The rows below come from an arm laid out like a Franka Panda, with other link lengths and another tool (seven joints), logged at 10 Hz.
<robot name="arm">
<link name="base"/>
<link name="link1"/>
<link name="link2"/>
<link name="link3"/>
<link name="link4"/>
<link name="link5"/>
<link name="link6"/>
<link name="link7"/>
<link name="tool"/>
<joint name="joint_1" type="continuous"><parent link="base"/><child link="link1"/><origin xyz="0.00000 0.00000 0.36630" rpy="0.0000 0.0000 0.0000"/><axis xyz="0 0 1"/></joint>
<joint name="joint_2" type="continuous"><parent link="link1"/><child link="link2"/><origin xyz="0.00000 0.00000 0.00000" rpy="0.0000 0.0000 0.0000"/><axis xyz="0 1 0"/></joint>
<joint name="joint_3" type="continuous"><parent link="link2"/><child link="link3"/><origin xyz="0.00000 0.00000 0.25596" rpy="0.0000 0.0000 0.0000"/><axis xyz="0 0 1"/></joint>
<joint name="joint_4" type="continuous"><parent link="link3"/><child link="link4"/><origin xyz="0.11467 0.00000 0.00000" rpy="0.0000 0.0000 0.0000"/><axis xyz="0 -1 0"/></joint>
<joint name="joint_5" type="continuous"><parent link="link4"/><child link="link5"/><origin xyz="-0.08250 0.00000 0.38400" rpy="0.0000 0.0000 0.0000"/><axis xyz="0 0 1"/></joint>
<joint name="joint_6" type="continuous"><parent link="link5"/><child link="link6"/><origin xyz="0.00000 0.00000 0.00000" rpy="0.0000 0.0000 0.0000"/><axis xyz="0 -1 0"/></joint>
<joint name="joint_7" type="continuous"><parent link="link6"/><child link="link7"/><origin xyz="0.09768 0.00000 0.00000" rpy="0.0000 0.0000 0.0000"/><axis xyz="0 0 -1"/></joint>
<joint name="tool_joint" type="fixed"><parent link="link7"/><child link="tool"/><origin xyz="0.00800 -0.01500 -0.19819" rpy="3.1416 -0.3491 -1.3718"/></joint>
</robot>
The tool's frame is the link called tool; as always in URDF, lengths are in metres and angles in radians. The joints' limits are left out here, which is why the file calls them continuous.
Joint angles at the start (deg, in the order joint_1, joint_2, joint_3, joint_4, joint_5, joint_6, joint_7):
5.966, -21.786, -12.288, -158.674, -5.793, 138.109, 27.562
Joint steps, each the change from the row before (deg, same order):
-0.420, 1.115, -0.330, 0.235, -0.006, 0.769, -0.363
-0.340, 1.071, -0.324, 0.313, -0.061, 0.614, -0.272
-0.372, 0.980, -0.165, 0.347, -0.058, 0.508, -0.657
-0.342, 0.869, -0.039, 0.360, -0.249, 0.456, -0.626
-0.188, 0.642, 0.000, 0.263, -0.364, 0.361, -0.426
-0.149, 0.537, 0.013, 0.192, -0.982, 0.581, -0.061
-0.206, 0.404, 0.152, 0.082, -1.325, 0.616, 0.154
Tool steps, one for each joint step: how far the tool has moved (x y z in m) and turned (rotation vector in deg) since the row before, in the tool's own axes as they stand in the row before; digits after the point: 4 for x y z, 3 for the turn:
0.0033, -0.0025, 0.0069, -0.218, 0.086, 0.332
0.0030, -0.0025, 0.0062, -0.227, 0.140, 0.296
0.0026, -0.0026, 0.0052, -0.023, 0.178, -0.163
0.0020, -0.0027, 0.0040, 0.169, 0.301, -0.378
0.0010, -0.0020, 0.0028, 0.237, 0.334, -0.450
0.0011, -0.0025, 0.0020, 0.608, 0.630, -0.504
0.0009, -0.0022, 0.0015, 0.763, 0.819, -0.606

